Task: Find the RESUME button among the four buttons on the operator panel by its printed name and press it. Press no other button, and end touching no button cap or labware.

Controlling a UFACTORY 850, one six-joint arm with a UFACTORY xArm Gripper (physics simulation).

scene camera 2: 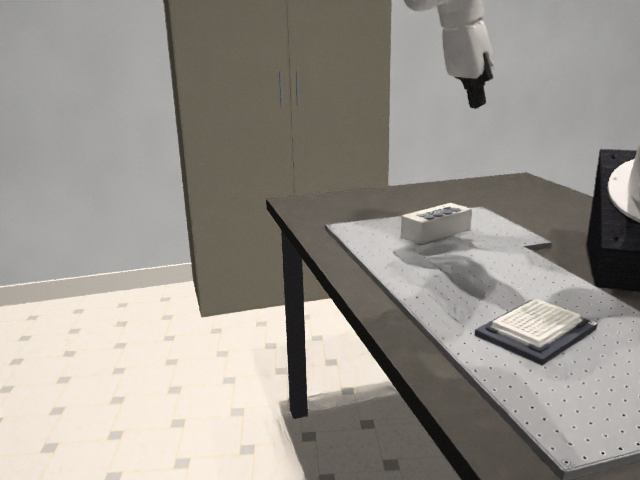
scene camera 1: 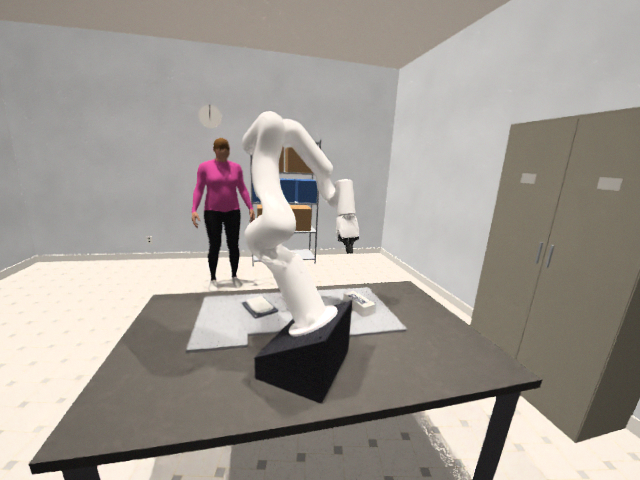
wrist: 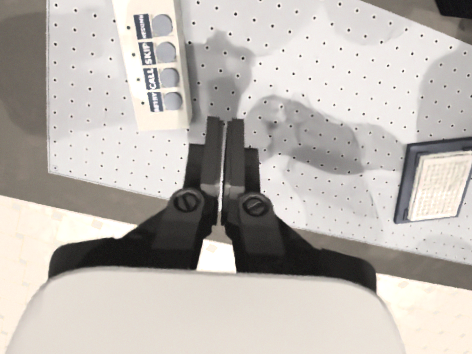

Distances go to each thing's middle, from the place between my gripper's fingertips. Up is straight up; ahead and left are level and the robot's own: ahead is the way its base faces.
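My hand is 290 mm above the well plate [scene camera 2: 537, 322], and it is also 420 mm to the right of the plate and 50 mm short of it. As for the dark holder [scene camera 2: 565, 341], I find it 300 mm below my hand, 50 mm ahead of it and 420 mm to the left of it.
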